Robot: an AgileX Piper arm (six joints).
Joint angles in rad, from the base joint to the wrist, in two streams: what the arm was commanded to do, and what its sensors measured. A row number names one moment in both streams.
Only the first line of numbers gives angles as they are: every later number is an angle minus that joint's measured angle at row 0.
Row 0, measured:
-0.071, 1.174, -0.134, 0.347, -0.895, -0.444
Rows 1 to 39, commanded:
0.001, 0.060, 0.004, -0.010, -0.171, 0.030
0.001, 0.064, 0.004, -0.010, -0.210, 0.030
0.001, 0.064, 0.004, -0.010, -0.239, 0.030
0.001, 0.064, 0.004, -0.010, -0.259, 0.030
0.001, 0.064, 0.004, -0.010, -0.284, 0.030
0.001, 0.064, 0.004, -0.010, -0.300, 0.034
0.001, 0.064, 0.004, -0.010, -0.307, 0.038
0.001, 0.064, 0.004, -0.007, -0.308, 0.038
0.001, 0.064, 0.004, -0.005, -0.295, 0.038
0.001, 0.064, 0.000, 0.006, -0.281, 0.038
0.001, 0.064, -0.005, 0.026, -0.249, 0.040
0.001, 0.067, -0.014, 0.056, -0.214, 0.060
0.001, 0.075, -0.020, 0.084, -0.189, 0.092
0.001, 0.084, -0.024, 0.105, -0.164, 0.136
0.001, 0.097, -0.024, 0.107, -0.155, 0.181
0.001, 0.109, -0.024, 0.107, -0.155, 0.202
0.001, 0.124, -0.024, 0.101, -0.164, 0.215
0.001, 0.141, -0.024, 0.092, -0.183, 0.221
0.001, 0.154, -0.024, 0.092, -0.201, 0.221
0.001, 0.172, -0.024, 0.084, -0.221, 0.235
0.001, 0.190, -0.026, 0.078, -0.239, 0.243
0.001, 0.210, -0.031, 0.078, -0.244, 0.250
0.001, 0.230, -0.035, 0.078, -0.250, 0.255
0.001, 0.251, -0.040, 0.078, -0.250, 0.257
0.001, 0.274, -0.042, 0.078, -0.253, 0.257
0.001, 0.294, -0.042, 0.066, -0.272, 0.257
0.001, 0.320, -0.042, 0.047, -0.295, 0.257
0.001, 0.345, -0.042, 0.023, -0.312, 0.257
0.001, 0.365, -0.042, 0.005, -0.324, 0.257
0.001, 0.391, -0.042, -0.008, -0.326, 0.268
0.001, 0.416, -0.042, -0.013, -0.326, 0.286
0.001, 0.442, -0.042, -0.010, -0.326, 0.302
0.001, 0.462, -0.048, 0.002, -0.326, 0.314
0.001, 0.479, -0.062, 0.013, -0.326, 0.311
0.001, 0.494, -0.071, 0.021, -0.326, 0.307
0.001, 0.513, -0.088, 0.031, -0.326, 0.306
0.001, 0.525, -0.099, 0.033, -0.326, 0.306
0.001, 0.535, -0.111, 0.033, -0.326, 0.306
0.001, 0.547, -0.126, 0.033, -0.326, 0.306
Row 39, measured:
0.000, 0.506, -0.081, 0.025, -0.311, 0.300
